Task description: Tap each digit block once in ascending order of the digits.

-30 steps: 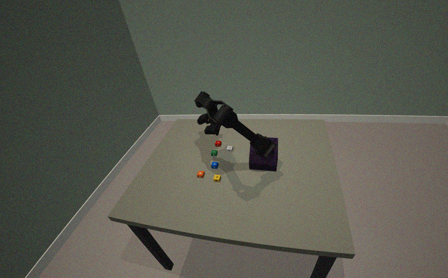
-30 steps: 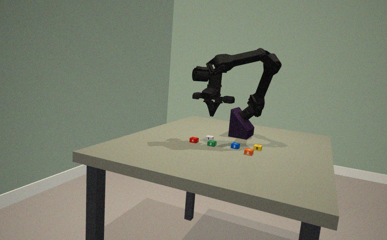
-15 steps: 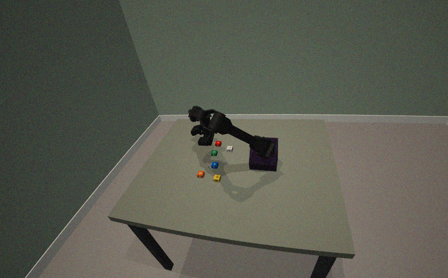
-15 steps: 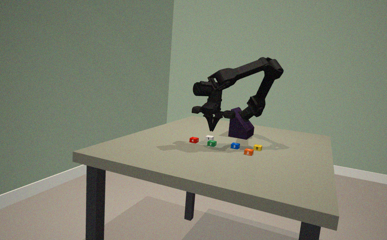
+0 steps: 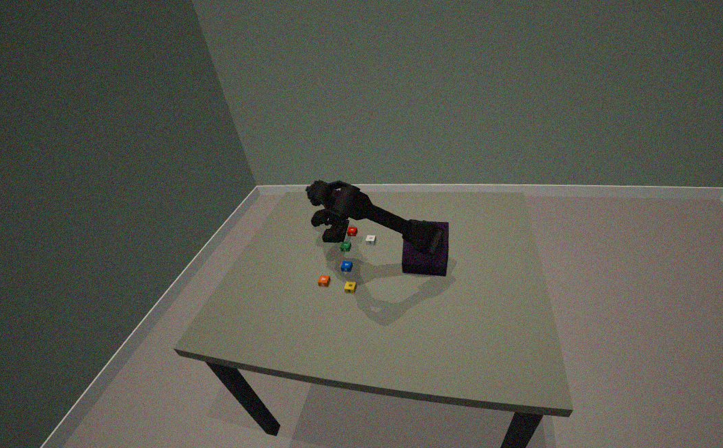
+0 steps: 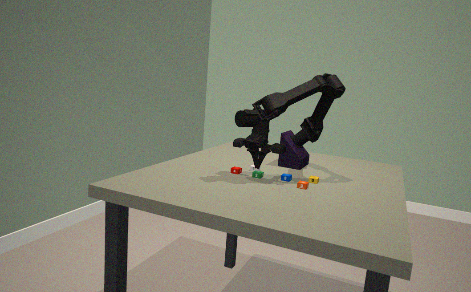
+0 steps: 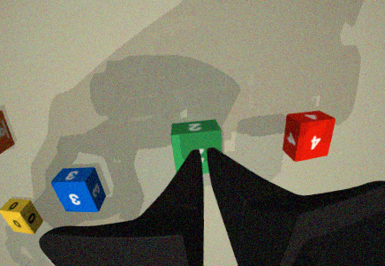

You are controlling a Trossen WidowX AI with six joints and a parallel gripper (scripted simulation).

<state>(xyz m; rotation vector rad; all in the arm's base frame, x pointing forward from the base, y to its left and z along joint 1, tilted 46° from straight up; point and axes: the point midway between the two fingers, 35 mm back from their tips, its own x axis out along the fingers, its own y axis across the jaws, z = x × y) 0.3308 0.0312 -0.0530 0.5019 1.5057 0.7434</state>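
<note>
The green block is 10 mm behind my gripper tip and 20 mm below it. The rest, counted from my gripper tip: blue block (50 mm behind, 100 mm to the left, 20 mm below); then red block (90 mm to the right, 20 mm below); then white block (90 mm behind, 50 mm to the right, 20 mm below).
</note>
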